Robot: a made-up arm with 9 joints.
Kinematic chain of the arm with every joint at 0, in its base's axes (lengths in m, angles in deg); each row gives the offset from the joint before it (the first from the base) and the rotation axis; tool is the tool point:
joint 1: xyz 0 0 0.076 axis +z
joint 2: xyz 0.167 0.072 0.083 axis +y
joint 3: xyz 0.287 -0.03 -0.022 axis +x
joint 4: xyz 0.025 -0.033 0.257 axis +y
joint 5: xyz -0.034 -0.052 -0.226 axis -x
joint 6: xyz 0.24 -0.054 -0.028 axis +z
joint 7: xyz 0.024 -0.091 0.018 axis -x
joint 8: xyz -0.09 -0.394 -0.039 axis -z
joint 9: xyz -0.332 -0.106 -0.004 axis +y
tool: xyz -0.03 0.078 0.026
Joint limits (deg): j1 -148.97..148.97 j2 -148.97..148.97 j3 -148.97..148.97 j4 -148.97..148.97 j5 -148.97..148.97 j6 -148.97..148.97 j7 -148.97..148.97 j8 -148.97..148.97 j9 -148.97..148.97
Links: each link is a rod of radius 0.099 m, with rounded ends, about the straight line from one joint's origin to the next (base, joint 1, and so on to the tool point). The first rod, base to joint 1, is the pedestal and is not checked.
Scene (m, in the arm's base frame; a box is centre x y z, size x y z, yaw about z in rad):
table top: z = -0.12
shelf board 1: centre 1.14 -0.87 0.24 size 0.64 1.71 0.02 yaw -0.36
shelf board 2: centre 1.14 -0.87 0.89 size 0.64 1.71 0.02 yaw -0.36
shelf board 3: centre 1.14 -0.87 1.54 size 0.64 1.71 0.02 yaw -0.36
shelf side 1: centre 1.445 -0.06 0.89 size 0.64 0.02 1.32 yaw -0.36
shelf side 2: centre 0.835 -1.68 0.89 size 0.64 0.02 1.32 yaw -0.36
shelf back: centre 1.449 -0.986 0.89 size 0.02 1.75 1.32 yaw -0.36
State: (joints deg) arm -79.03 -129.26 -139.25 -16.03 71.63 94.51 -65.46 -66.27 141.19
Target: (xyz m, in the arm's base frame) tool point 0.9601 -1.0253 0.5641
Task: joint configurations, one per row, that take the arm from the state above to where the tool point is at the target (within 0.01 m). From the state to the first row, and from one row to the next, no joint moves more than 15 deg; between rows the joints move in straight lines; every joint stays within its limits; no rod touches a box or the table.
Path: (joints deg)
1: -84.92 -120.61 -142.05 -21.23 73.50 80.88 -66.64 -60.46 136.14
2: -90.81 -111.96 -144.84 -26.43 75.36 67.26 -67.82 -54.65 131.09
3: -96.71 -103.31 -147.64 -31.63 77.23 53.63 -68.99 -48.84 126.03
4: -109.15 -90.25 -144.91 -37.58 80.91 58.13 -73.01 -49.06 131.35
5: -121.59 -77.19 -142.18 -43.52 84.60 62.63 -77.04 -49.28 136.67
6: -134.04 -64.13 -139.45 -49.47 88.28 67.13 -81.06 -49.50 141.99
7: -122.99 -64.67 -141.83 -51.49 88.50 71.44 -68.34 -53.27 141.35
8: -111.95 -65.22 -144.21 -53.51 88.72 75.76 -55.63 -57.03 140.70
9: -100.90 -65.76 -146.59 -55.52 88.94 80.07 -42.92 -60.80 140.05
10: -89.86 -66.31 -148.97 -57.54 89.16 84.38 -30.20 -64.56 139.41

